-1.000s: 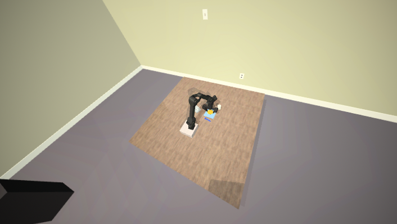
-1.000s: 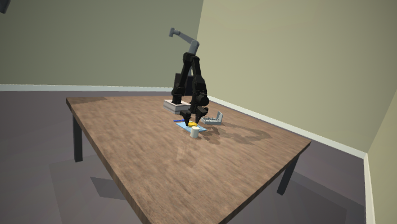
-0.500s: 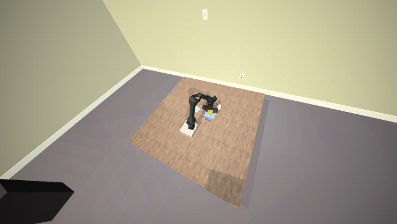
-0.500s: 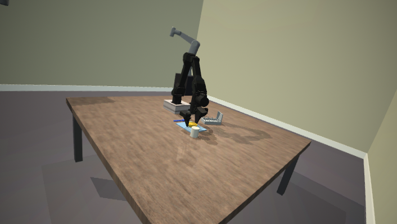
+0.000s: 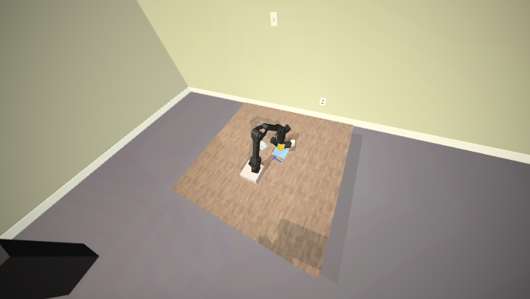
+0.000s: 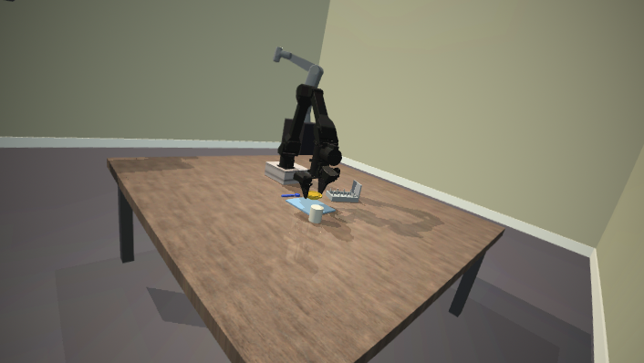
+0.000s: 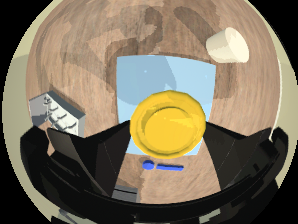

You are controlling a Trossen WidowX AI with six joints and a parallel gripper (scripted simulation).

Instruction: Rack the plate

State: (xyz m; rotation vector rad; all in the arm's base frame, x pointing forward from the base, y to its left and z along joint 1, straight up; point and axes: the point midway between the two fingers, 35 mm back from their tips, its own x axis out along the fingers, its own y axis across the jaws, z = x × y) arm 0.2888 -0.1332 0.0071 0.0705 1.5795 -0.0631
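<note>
My gripper tip is now 4 cm above the light blue mat. Round my gripper tip: blue utensil (11 cm behind, 3 cm below, 1 cm to the left); then cream cup (9 cm to the right, 9 cm ahead, 1 cm below); then yellow plate (1 cm above).
</note>
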